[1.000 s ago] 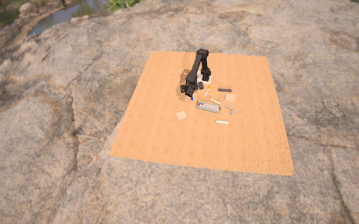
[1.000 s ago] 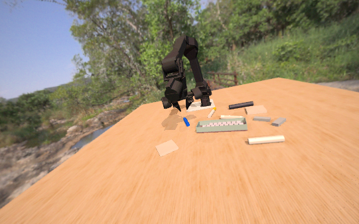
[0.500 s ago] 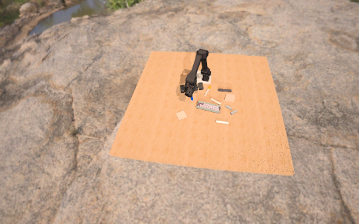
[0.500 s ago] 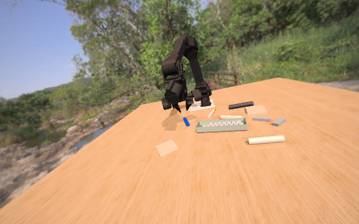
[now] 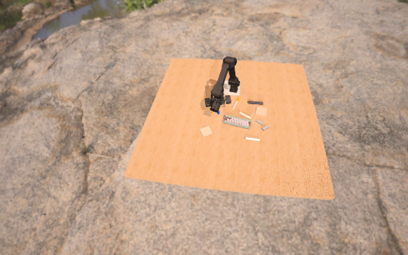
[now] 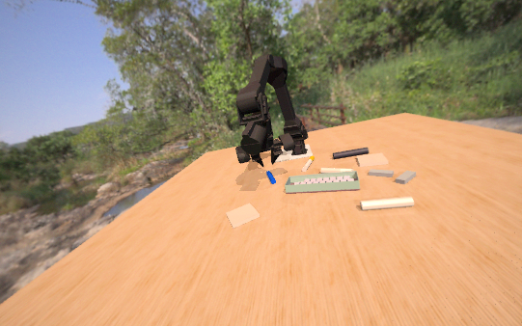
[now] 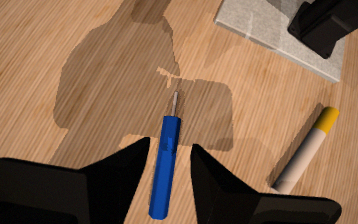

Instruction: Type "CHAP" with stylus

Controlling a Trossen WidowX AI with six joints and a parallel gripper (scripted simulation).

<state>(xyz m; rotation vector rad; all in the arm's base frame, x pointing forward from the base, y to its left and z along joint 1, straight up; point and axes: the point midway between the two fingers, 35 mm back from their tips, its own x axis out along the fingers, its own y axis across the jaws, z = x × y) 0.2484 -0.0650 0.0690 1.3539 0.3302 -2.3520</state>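
Right now the blue stylus is 1 cm behind my gripper tip, 1 cm to the right of it and 4 cm below it. The rest, counted from my gripper tip: grey stylus tip (4 cm behind, 2 cm to the right, 4 cm below); then yellow-tipped marker (9 cm behind, 13 cm to the left, 4 cm below); then black cylinder (13 cm behind, 27 cm to the left, 4 cm below).
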